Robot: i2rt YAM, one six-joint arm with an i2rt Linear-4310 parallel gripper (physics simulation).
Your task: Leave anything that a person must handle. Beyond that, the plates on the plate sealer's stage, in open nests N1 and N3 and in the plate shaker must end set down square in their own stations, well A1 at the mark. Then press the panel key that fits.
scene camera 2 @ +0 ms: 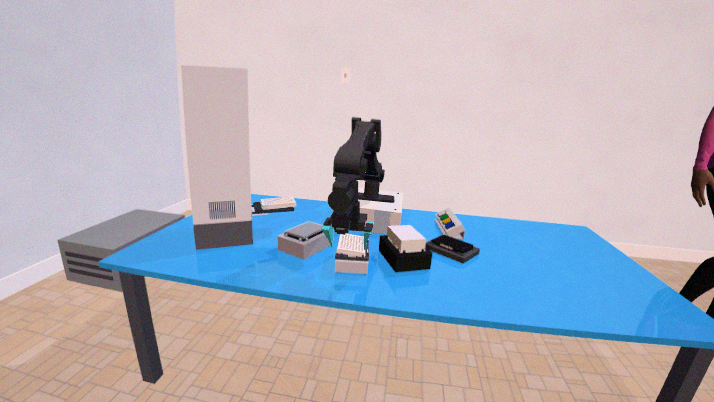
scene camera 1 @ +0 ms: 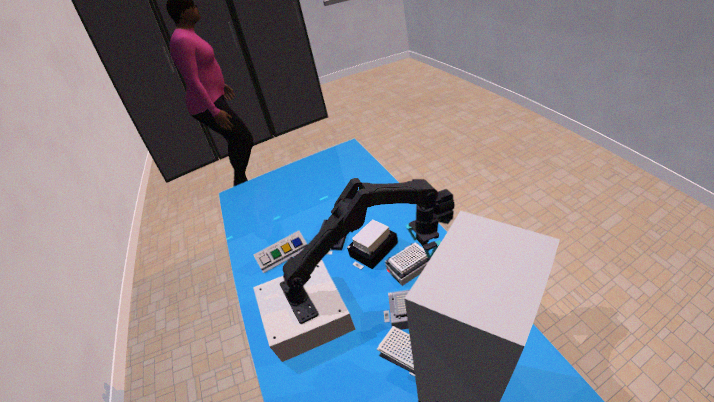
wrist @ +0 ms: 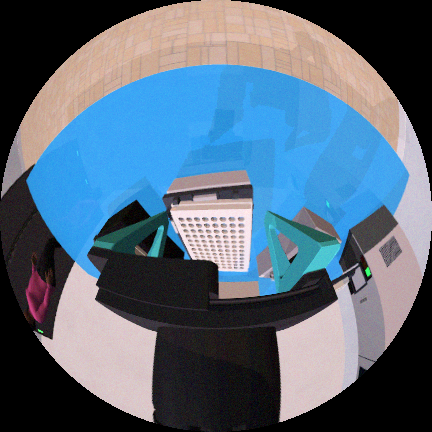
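Observation:
My gripper [scene camera 1: 422, 240] [scene camera 2: 348, 234] [wrist: 215, 216] is open, its teal fingers on either side of and just above a white well plate [scene camera 1: 409, 256] [scene camera 2: 352, 245] [wrist: 215, 240]. That plate lies on a pale station with a dark top; I cannot tell whether it is fully seated. A plain white block-like plate [scene camera 1: 371, 236] [scene camera 2: 406, 238] sits on a black station [scene camera 2: 406, 261]. A grey station [scene camera 2: 300, 246] holds a grey-topped piece. Another white well plate [scene camera 1: 396, 345] [scene camera 2: 278, 202] lies on a low dark base. The key panel [scene camera 1: 280, 251] [scene camera 2: 452, 227] has white, green, yellow and blue keys. Station names are unreadable.
A tall pale tower [scene camera 1: 480, 280] [scene camera 2: 217, 145] stands on the blue table and hides part of the stations in scene camera 1. A low black tray [scene camera 2: 452, 248] lies beside the black station. A person in pink [scene camera 1: 192, 70] [wrist: 40, 295] stands beyond the table's end, near dark cabinets.

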